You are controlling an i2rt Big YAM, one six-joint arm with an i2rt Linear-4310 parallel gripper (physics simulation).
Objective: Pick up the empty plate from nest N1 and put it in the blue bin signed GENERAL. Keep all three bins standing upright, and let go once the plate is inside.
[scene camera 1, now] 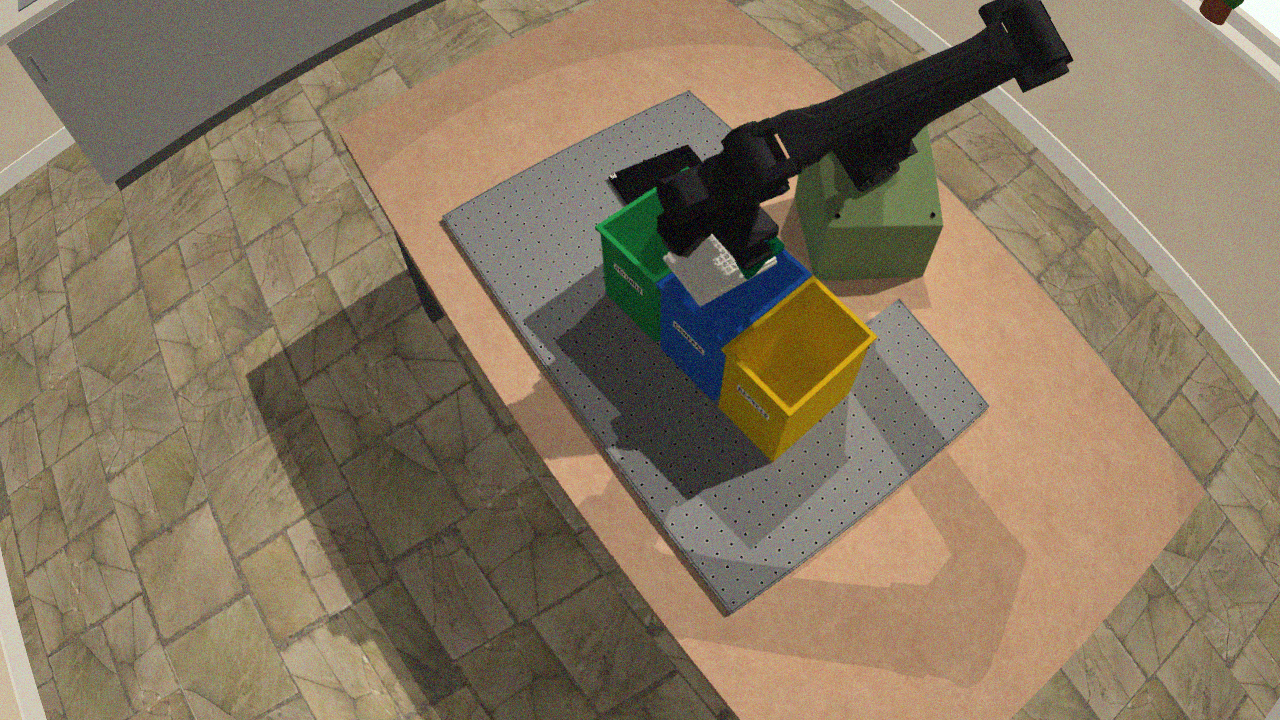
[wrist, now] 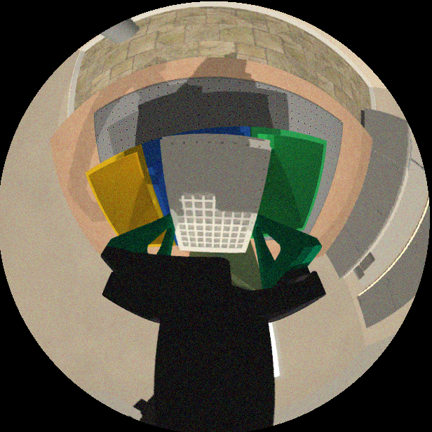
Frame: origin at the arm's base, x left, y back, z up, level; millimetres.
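Seen in the pictures: gripper, between the fingertips: [scene camera 1: 730, 254]; arm's base, origin of its link: [scene camera 1: 859, 150].
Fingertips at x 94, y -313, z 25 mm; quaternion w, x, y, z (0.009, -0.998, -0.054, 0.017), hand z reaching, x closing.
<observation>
Pixels of each thing's middle, then the offset from my fingertips to it. "*": a spot on its surface instead. Level surfaces: height alone.
- white plate, middle of its body: [scene camera 1: 721, 258] dx +2, dy -17, dz +4 mm
- blue bin, middle of its body: [scene camera 1: 731, 312] dx +12, dy +4, dz -136 mm
- green bin, a spot on its surface: [scene camera 1: 633, 308] * dx -89, dy -104, dz -186 mm
- yellow bin, middle of its body: [scene camera 1: 793, 373] dx +141, dy +32, dz -136 mm
- grey perforated board, height of its surface: dz -226 mm
- tan table, height of its surface: dz -239 mm
- black nest, middle of its body: [scene camera 1: 665, 182] dx -311, dy +77, dz -219 mm
The light grey and white plate [scene camera 1: 707, 279] [wrist: 215, 170], with a grid of wells showing at its near end, is held between the green fingers of my gripper [scene camera 1: 721, 254] [wrist: 213, 217]. My gripper is shut on the plate. The plate is over the blue bin [scene camera 1: 680, 313] [wrist: 154, 167] and covers part of its opening in both views. The green bin [scene camera 1: 633, 308] [wrist: 300, 185] and the yellow bin [scene camera 1: 823, 402] [wrist: 120, 190] stand on either side of the blue one. All three bins are upright. The bin signs are too blurred to read surely.
The bins stand on a grey perforated board [scene camera 1: 537, 223] [wrist: 315, 115] on the tan table [scene camera 1: 1074, 402]. A black nest [scene camera 1: 648, 174] lies behind the green bin, partly hidden. The green arm base [scene camera 1: 877, 253] stands to the right of the bins.
</observation>
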